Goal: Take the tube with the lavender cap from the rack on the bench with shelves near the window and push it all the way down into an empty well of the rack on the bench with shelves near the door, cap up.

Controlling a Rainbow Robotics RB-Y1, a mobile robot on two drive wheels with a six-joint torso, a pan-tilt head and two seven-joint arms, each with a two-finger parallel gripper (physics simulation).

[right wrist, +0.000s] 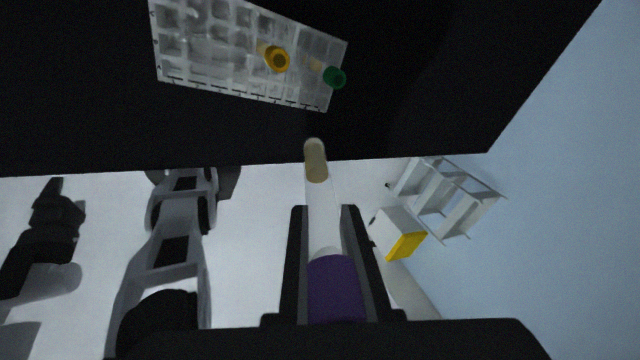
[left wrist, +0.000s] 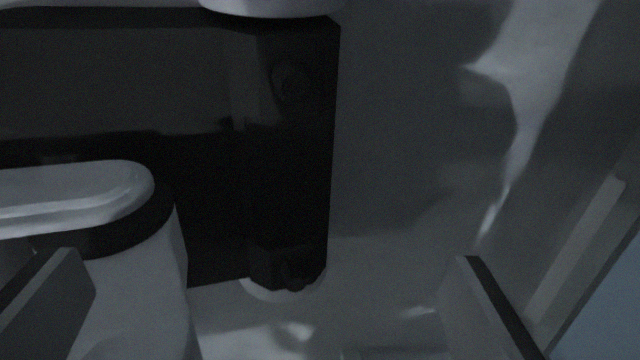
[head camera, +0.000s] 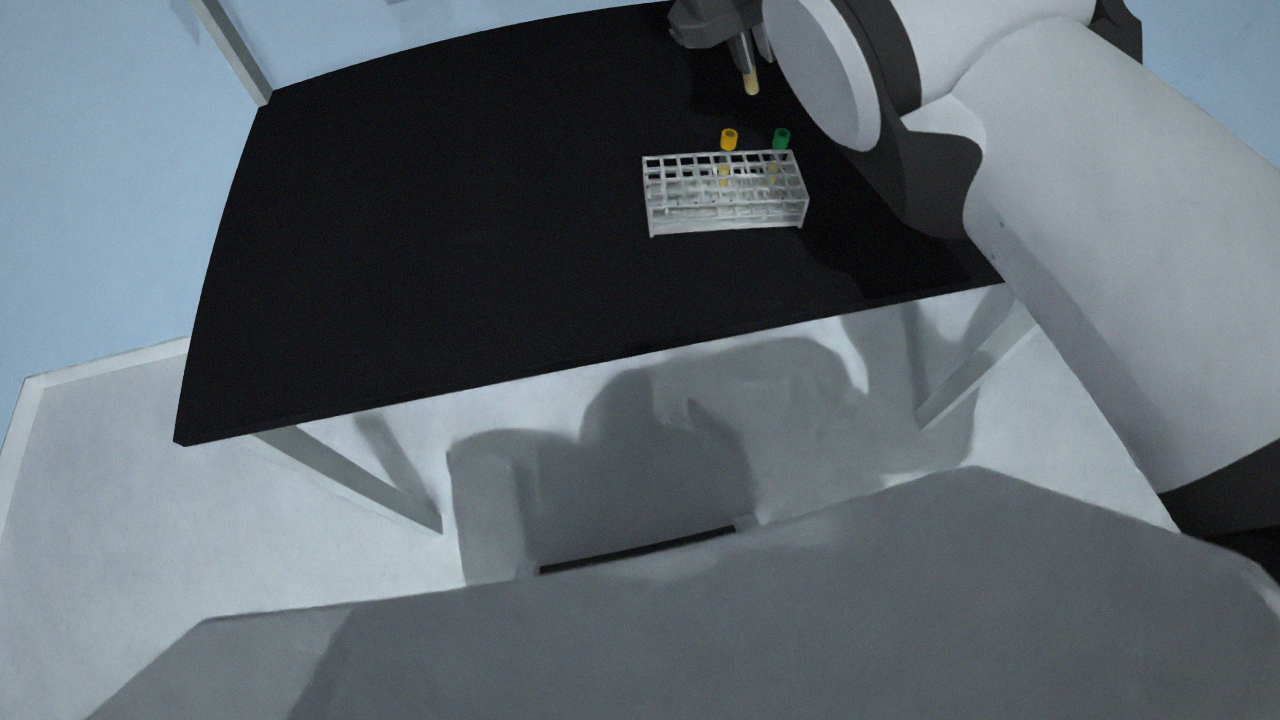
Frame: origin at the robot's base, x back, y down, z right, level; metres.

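Seen in the pictures: left gripper, fingertip midpoint: (right wrist: 70,190) (left wrist: 272,272); right gripper, fingertip midpoint: (right wrist: 324,216) (head camera: 756,62).
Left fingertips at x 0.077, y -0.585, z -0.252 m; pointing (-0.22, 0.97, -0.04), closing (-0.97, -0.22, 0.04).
Observation:
Offsets run from my left fingertips to a thing's top centre. Level surfaces: height alone.
My right gripper (head camera: 753,55) (right wrist: 324,216) is shut on the purple-capped tube @[dx -0.410, dy -0.643, dz +0.457 m] (head camera: 750,80) (right wrist: 334,290). In the right wrist view the cap sits between the fingers and the rounded, pale yellow end points away. In the head view the tube hangs nearly upright, beyond the far side of the clear rack @[dx -0.442, dy -0.386, dz +0.462 m] (head camera: 680,204) (right wrist: 220,89) and apart from it; its cap is hidden there. The rack stands on the black bench top @[dy -0.329 m] (head camera: 402,250) (right wrist: 100,130) with many empty wells. My left gripper (left wrist: 272,272) is open and empty; it does not show in the head view.
An orange-yellow-capped tube @[dx -0.452, dy -0.449, dz +0.464 m] (head camera: 728,138) (right wrist: 276,58) and a green-capped tube @[dx -0.443, dy -0.449, dz +0.528 m] (head camera: 780,138) (right wrist: 334,77) stand in the rack's right half in the head view. The right wrist view shows a white box with a yellow face (right wrist: 407,245) and a white shelf unit (right wrist: 462,217) by the wall.

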